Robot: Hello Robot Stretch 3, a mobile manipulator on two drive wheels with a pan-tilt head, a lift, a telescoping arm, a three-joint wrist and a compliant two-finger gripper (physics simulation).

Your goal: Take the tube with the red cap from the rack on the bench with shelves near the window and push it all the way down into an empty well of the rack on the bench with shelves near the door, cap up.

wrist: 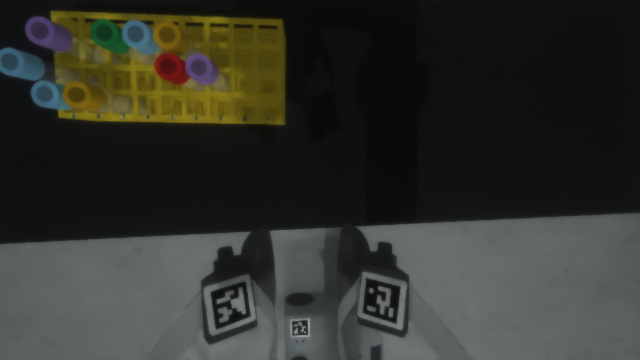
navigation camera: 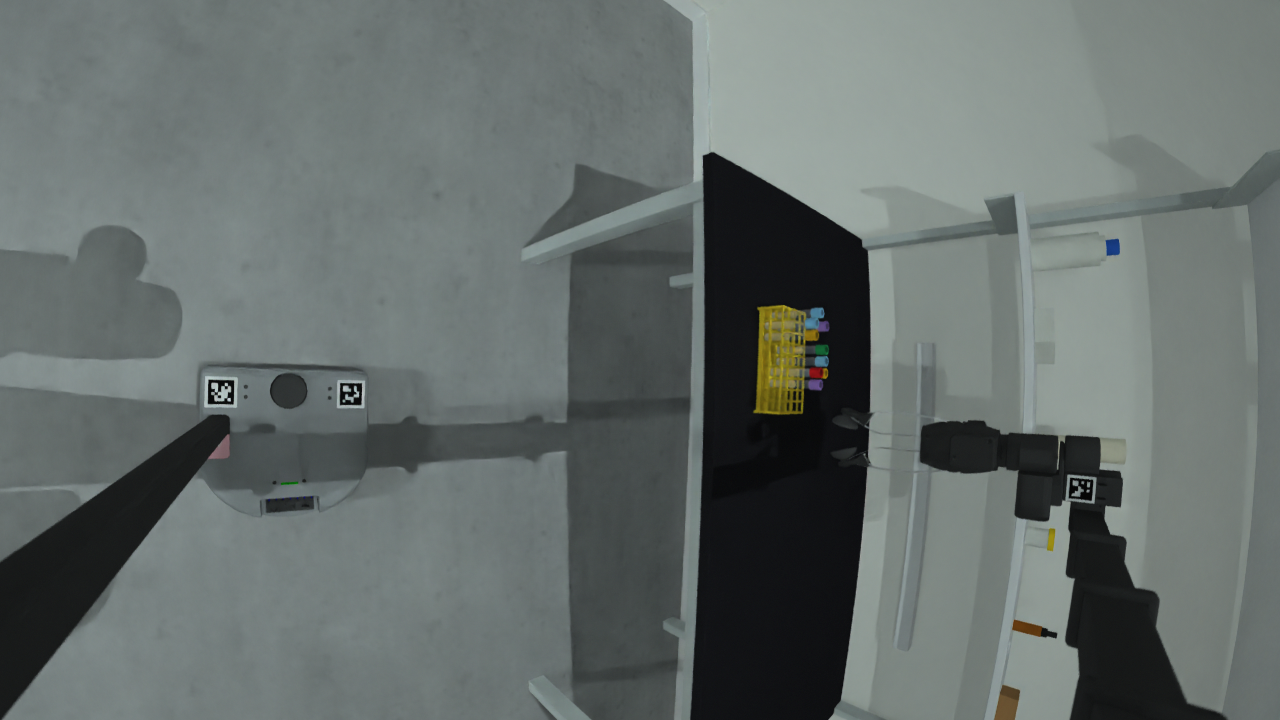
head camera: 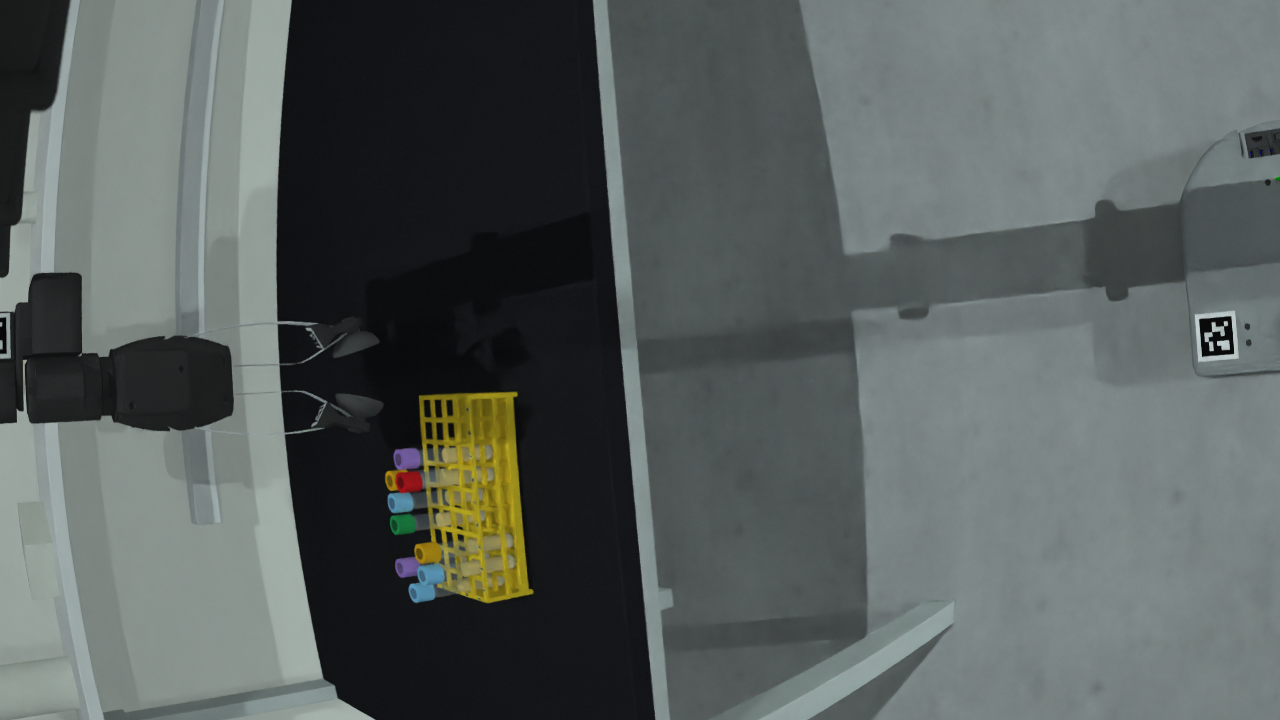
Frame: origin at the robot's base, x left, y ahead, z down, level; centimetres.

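Seen in the pictures: gripper, fingertip midpoint: (navigation camera: 832, 436) (head camera: 378, 373); robot's base, link origin: (navigation camera: 288, 388).
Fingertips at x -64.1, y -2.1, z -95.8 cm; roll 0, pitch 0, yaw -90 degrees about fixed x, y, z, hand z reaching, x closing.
Observation:
Offsets run from my fingertips to a thing's top centre. "spot": to the spot under its first point. Level surfaces: height alone.
The red-capped tube {spot: dx -10.5, dy +9.4, dz +8.1 cm} (head camera: 409, 481) (navigation camera: 815, 372) (wrist: 171, 67) stands cap up in a yellow rack {dx -12.6, dy +11.7, dz +13.8 cm} (head camera: 519, 528) (navigation camera: 762, 358) (wrist: 283, 75) on the black bench top {dz +19.6 cm} (head camera: 402, 134) (navigation camera: 769, 555) (wrist: 500, 150). In the wrist view a purple cap is close on its right and an orange cap just behind it. The wells at the rack's right end there look empty. My gripper (head camera: 362, 374) (navigation camera: 850, 438) (wrist: 305, 252) is open with nothing between the fingers, pointing down, apart from the rack and off its empty end. A second rack does not show.
Purple, blue, green and orange caps crowd the same rack. A wall shelf (navigation camera: 1026, 358) behind the bench holds a blue-capped bottle {spot: dx -55.4, dy +37.5, dz -34.1 cm} (navigation camera: 1069, 250), a yellow-lidded jar {spot: dx -57.6, dy -26.5, dz -28.9 cm} (navigation camera: 1038, 538) and an orange bottle {spot: dx -55.6, dy -47.2, dz -29.7 cm} (navigation camera: 1029, 628). My wrist is near this shelf. My base (navigation camera: 286, 456) stands on the floor before the bench.

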